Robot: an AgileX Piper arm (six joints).
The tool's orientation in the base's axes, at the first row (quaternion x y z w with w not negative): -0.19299 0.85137 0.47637 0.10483
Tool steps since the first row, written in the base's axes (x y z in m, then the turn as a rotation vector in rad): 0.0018 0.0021 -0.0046 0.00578 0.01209 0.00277; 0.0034 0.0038 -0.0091 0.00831 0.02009 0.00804; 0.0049 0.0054 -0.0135 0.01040 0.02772 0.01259; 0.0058 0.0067 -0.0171 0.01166 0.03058 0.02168; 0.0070 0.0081 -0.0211 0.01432 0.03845 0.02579; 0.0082 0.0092 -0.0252 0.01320 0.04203 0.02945; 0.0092 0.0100 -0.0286 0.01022 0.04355 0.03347; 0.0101 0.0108 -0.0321 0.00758 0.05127 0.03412; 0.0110 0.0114 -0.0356 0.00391 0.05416 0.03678; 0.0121 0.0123 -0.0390 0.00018 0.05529 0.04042; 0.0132 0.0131 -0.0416 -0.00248 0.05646 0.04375
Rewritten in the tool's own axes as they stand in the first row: -0.0004 -0.0033 0.0042 -0.00899 0.00536 0.00881; -0.0006 -0.0067 0.0080 -0.01502 0.01211 0.01285; -0.0008 -0.0100 0.0116 -0.02030 0.01832 0.01695; -0.0006 -0.0125 0.0146 -0.02539 0.02614 0.01462; -0.0005 -0.0154 0.0179 -0.03108 0.03187 0.01915; -0.0004 -0.0186 0.0210 -0.03221 0.03686 0.02029; -0.0002 -0.0213 0.0235 -0.03132 0.04196 0.01949; 0.0000 -0.0240 0.0260 -0.03094 0.04723 0.02574; 0.0004 -0.0268 0.0283 -0.02925 0.05221 0.02682; 0.0004 -0.0294 0.0309 -0.02746 0.05715 0.02590; 0.0002 -0.0315 0.0329 -0.02653 0.06141 0.02516
